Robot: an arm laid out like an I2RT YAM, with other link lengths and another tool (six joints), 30 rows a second.
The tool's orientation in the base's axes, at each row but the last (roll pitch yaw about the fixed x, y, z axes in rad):
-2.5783 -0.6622 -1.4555
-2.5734 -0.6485 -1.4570
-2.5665 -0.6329 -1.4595
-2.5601 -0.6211 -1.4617
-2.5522 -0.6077 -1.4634
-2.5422 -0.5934 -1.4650
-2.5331 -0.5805 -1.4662
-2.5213 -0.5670 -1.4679
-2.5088 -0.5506 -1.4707
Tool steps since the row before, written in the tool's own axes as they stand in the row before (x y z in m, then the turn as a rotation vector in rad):
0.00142 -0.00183 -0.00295 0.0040 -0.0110 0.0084
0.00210 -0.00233 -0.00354 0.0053 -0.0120 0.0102
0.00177 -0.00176 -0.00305 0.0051 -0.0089 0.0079
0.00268 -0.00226 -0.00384 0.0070 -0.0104 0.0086
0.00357 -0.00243 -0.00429 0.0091 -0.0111 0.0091
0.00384 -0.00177 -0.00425 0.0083 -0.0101 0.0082
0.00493 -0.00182 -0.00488 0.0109 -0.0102 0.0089
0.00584 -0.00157 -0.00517 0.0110 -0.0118 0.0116
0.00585 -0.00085 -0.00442 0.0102 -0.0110 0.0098
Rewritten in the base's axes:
-0.00014 0.00100 0.00361 0.0141 -0.0023 0.0015
-0.00004 0.00089 0.00465 0.0161 -0.0037 0.0015
-0.00025 0.00063 0.00388 0.0123 -0.0038 0.0016
-0.00026 0.00038 0.00518 0.0140 -0.0051 0.0029
-0.00035 -0.00016 0.00608 0.0151 -0.0067 0.0041
-0.00086 -0.00076 0.00588 0.0137 -0.0061 0.0038
-0.00115 -0.00148 0.00692 0.0144 -0.0085 0.0047
-0.00149 -0.00234 0.00746 0.0174 -0.0089 0.0037
-0.00163 -0.00304 0.00653 0.0155 -0.0079 0.0041

